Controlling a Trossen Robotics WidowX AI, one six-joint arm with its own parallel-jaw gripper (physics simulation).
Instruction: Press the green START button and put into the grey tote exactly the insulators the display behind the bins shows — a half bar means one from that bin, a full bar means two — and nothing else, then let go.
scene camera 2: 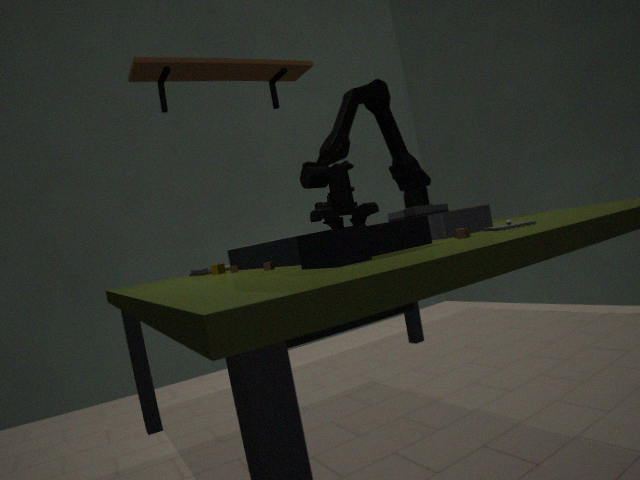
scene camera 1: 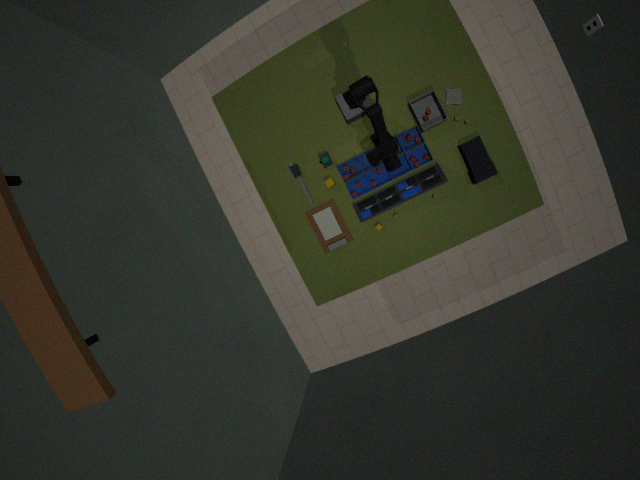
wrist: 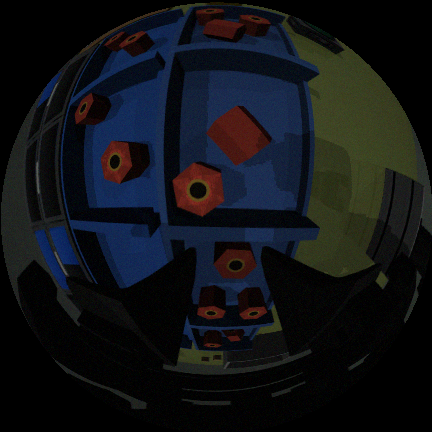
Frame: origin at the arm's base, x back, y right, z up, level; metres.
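Seen in the pictures: gripper, fingertip midpoint: point(wrist: 229, 253); arm's base at its link origin: point(scene camera 2: 418, 207).
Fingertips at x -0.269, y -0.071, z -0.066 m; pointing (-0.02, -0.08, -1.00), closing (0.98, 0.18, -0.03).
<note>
Pixels of each thing's middle, then the offset from my fingertips to it. "pt": a spot on its surface instead.
- upright red insulator at the middle of its body: point(wrist: 200, 185) dx -0.025, dy +0.041, dz +0.001 m
- upright insulator at the middle of its body: point(wrist: 233, 253) dx +0.003, dy +0.001, dz +0.001 m
- grey tote at the middle of its body: point(scene camera 2: 447, 224) point(wrist: 260, 352) point(scene camera 1: 427, 111) dx +0.132, dy -0.249, dz +0.010 m
- display at a spot on its surface: point(scene camera 1: 388, 197) pt dx -0.209, dy +0.045, dz +0.025 m
- green button at the middle of its body: point(scene camera 1: 325, 159) dx +0.059, dy +0.288, dz +0.003 m
- black box at the middle of its body: point(scene camera 2: 366, 241) point(scene camera 1: 476, 160) dx -0.154, dy -0.414, dz +0.011 m
- wood-framed board at the middle of its body: point(scene camera 1: 328, 226) dx -0.267, dy +0.371, dz -0.008 m
- hammer-like tool at a spot on its surface: point(scene camera 1: 295, 170) pt dx +0.057, dy +0.450, dz +0.002 m
- square plate at the middle of its body: point(scene camera 1: 454, 96) dx +0.171, dy -0.401, dz -0.007 m
My gripper point(scene camera 2: 347, 226) point(wrist: 229, 253) is part open and empty, pointing down low at the blue bins point(scene camera 1: 360, 164) point(wrist: 165, 145); the arm hides it in scene view 1. In the wrist view an upright red insulator point(wrist: 198, 190) and one lying on its side point(wrist: 239, 135) share the bin ahead of the fingertips. Another upright insulator point(wrist: 235, 262) shows between the fingers, in the neighbouring bin. The grey tote point(scene camera 1: 419, 107) holds two red insulators point(scene camera 1: 428, 111) point(scene camera 1: 425, 118). The display point(scene camera 1: 388, 197) shows blue bars, a full one point(scene camera 1: 412, 192) and two shorter. The green button point(scene camera 1: 324, 159) stands left of the bins.
A black box point(scene camera 1: 477, 160) stands right of the display. A wood-framed board point(scene camera 1: 326, 223), a hammer-like tool point(scene camera 1: 295, 170) and a yellow block point(scene camera 1: 329, 182) lie on the left. Another yellow block point(scene camera 1: 378, 226) lies beyond the display. A square plate point(scene camera 1: 453, 96) lies beside the tote.
</note>
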